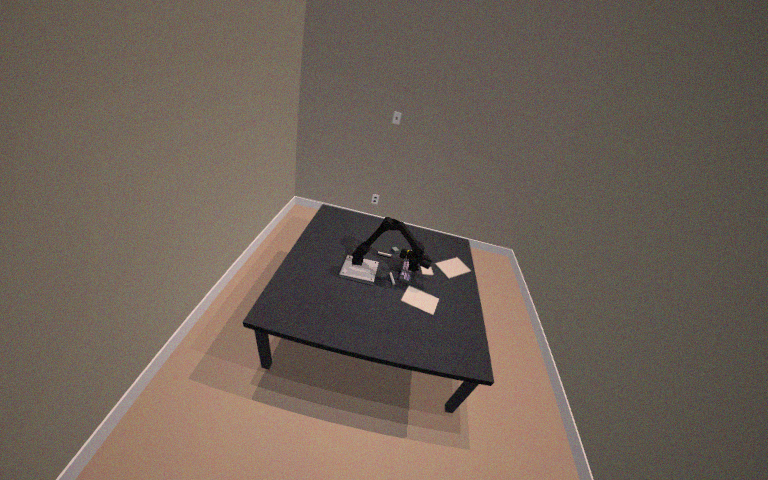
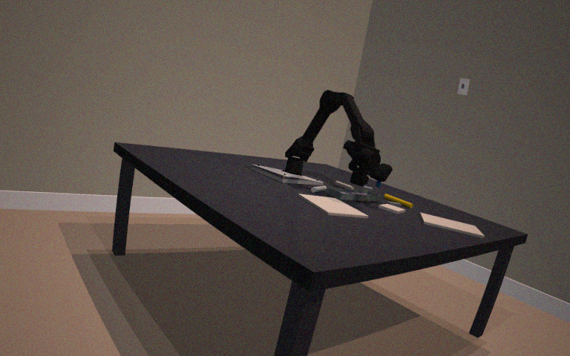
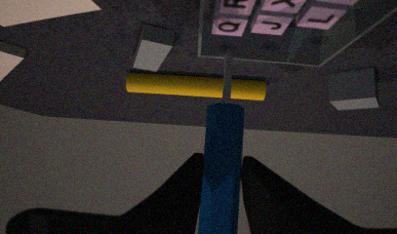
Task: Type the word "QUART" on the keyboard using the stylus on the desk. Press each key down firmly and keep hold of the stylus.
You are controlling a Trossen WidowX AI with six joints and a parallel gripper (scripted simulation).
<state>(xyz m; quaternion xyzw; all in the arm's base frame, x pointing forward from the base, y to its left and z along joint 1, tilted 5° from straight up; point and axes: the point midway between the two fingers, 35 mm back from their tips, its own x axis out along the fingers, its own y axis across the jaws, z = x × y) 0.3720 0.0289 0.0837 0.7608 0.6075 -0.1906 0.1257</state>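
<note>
The white block is 110 mm ahead of my gripper tip, 50 mm to the right of it and 80 mm below it. From my gripper tip the other things lie so: blue stylus 10 mm below; yellow cylinder 50 mm ahead, 120 mm to the left, 80 mm below; grey stylus tip 50 mm below.
</note>
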